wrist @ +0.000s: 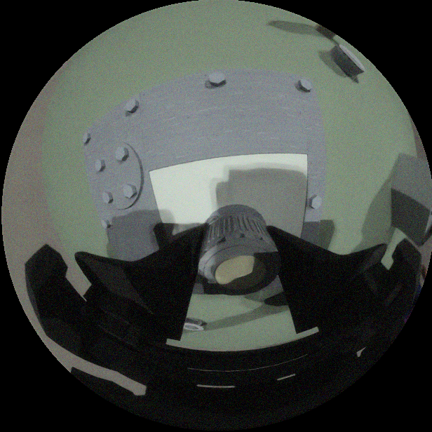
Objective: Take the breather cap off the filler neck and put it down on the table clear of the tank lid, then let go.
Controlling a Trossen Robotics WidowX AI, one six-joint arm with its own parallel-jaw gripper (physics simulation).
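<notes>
The breather cap (235,250) is a dark grey cylinder with a ribbed side and a smooth round near end that shows a tan patch. My gripper (235,231) is shut on it, with a black finger on each side. The tank lid (225,120) is a grey brushed plate with hex bolts along its edges and a pale panel (185,187). The cap shows over the pale panel's lower part. The filler neck cannot be made out behind the cap, and I cannot tell whether the cap still touches it.
A dark short cylinder with a pale end (348,61) lies at the upper right on the green surface (190,40). A grey block (412,197) stands at the right edge. A small ringed piece (193,326) shows between the fingers, low in view. A round bolted cover (116,175) is at the lid's left.
</notes>
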